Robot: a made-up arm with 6 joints. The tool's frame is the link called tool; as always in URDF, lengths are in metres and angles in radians. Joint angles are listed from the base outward. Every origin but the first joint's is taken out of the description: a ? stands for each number. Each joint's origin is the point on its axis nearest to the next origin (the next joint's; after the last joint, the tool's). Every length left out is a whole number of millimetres.
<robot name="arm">
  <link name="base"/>
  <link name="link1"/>
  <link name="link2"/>
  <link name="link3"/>
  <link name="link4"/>
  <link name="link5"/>
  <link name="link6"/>
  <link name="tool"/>
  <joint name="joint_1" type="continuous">
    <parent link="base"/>
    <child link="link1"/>
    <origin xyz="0 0 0.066" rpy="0 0 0"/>
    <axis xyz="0 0 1"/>
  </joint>
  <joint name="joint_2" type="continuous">
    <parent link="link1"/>
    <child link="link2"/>
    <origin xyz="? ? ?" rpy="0 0 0"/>
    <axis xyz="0 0 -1"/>
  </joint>
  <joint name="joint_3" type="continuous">
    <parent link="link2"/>
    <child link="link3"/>
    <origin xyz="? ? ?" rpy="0 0 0"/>
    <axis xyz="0 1 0"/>
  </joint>
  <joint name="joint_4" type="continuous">
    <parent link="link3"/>
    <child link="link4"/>
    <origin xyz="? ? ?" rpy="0 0 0"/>
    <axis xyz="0 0 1"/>
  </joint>
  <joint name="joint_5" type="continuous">
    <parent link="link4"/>
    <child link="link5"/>
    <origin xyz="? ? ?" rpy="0 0 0"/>
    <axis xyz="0 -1 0"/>
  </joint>
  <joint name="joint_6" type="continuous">
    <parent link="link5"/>
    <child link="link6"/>
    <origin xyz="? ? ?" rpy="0 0 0"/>
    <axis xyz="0 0 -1"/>
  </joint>
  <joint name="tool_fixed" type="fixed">
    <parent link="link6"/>
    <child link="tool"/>
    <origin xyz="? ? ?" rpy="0 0 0"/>
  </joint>
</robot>
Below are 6 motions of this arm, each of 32 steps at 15 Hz.
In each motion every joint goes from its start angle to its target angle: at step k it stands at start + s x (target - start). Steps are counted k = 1, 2, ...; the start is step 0. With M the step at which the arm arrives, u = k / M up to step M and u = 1 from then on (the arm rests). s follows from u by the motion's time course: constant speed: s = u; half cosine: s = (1 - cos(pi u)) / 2; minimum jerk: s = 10 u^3 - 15 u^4 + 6 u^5.
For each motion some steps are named. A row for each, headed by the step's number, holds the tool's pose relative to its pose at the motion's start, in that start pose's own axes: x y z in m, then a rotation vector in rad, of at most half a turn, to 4 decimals.
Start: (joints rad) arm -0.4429 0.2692 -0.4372 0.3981 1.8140 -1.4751
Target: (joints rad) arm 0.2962 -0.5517 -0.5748 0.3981 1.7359 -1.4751
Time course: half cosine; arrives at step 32
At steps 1, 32:
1: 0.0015 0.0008 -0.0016 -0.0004 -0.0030 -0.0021
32: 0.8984 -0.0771 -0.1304 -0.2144 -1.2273 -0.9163

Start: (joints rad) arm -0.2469 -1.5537 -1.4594 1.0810 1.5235 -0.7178
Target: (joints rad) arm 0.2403 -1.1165 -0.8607 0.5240 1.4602 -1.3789
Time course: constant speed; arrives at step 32
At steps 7, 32:
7: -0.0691 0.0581 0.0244 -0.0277 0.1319 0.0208
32: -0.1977 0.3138 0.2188 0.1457 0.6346 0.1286

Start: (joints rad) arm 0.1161 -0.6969 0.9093 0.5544 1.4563 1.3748
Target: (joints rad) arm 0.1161 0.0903 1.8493 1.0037 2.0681 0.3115
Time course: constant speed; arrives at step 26
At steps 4, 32:
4: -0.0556 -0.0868 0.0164 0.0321 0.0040 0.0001
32: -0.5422 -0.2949 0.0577 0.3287 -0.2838 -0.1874

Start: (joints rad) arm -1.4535 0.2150 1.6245 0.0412 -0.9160 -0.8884
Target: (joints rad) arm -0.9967 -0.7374 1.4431 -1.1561 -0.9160 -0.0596
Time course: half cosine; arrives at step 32
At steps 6, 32:
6: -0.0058 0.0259 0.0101 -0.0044 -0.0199 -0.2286
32: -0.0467 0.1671 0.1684 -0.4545 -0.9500 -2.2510

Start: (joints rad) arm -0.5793 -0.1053 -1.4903 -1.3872 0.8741 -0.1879
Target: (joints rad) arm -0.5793 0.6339 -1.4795 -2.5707 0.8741 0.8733
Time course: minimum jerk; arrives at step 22
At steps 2, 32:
2: 0.0025 -0.0027 0.0014 -0.0076 -0.0034 -0.0114
32: -0.1055 -0.2571 0.4273 -0.4986 -1.0617 -1.9446

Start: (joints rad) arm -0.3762 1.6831 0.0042 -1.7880 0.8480 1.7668
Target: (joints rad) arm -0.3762 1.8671 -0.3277 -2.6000 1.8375 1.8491
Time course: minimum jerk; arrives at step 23
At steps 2, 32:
2: 0.0020 -0.0009 0.0023 0.0058 -0.0020 -0.0056
32: 0.0720 -0.3019 0.4839 0.9216 -0.7220 -0.5978

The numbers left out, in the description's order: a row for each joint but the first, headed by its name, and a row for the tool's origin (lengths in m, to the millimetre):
joint_2: 0.058 0.098 0
joint_3: -0.042 -0.198 0
joint_4: 0.146 0 -0.099
joint_5: 0.073 -0.348 0
joint_6: -0.048 0 -0.176
tool: 0.081 0.21 0

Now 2 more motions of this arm.
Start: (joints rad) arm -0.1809 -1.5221 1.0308 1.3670 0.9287 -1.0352
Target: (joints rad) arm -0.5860 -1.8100 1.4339 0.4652 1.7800 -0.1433
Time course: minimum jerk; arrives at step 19
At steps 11, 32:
11: 0.0247 -0.0340 0.0292 -0.6914 -0.0181 -1.0247
32: -0.0137 -0.0232 0.1299 -1.1174 -0.0515 -1.4045

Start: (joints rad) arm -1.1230 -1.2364 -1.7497 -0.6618 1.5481 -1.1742
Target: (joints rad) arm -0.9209 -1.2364 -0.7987 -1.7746 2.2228 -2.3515
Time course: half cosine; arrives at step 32
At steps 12, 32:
12: -0.1998 -0.0246 0.1509 -0.0318 0.3313 0.5629
32: -0.1710 -0.4860 0.5054 0.0953 0.7557 2.2224

